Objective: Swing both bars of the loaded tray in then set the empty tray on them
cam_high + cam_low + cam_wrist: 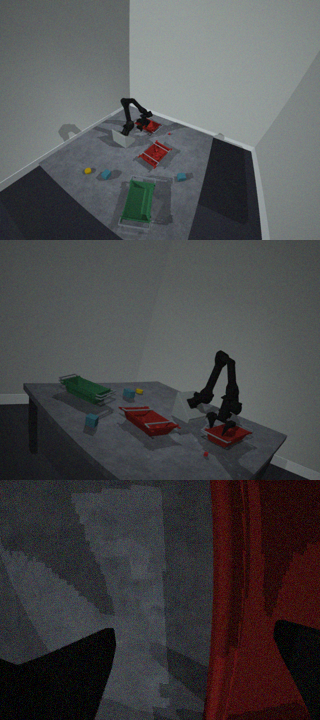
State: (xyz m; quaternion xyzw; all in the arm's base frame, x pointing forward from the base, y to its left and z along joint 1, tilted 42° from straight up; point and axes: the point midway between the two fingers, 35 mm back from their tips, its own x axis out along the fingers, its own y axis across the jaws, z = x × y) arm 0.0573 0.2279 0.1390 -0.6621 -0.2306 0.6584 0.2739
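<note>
Now: the red tray 8 cm to the left of my gripper tip, 3 cm above it and 1 cm ahead of it. From my gripper tip the other things lie so: small red block (29 cm ahead, 12 cm to the left); yellow disc (71 cm to the right, 6 cm behind).
</note>
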